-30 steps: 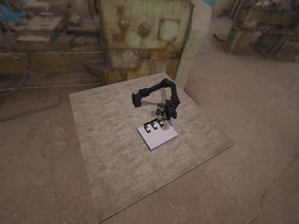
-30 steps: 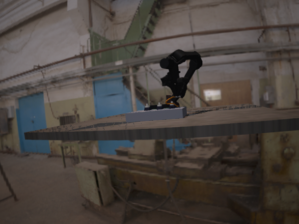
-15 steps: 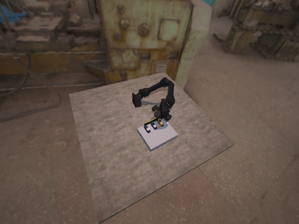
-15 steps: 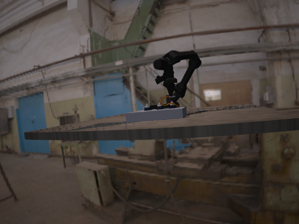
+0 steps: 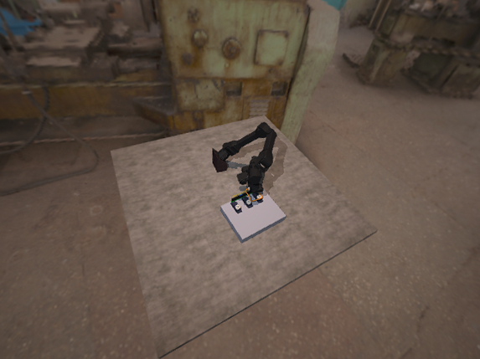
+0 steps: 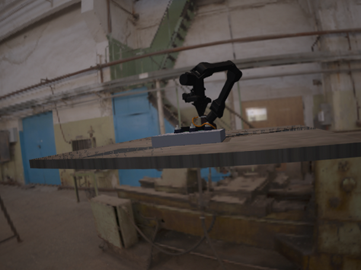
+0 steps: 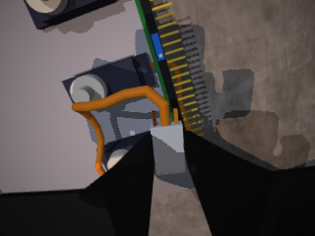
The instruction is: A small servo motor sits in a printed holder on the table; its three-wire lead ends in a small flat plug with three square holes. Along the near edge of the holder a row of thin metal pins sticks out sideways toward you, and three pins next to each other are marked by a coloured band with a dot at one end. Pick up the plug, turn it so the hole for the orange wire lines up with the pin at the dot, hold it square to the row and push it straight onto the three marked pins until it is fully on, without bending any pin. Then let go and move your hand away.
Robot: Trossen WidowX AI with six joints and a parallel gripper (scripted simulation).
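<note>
The blue band lies 1 cm behind my gripper tip, 5 cm to the right of it and 4 cm below it. Round my gripper tip: grey holder: 15 cm ahead, 4 cm to the right, 9 cm below; dark servo: 4 cm ahead, 4 cm to the right, 7 cm below.
</note>
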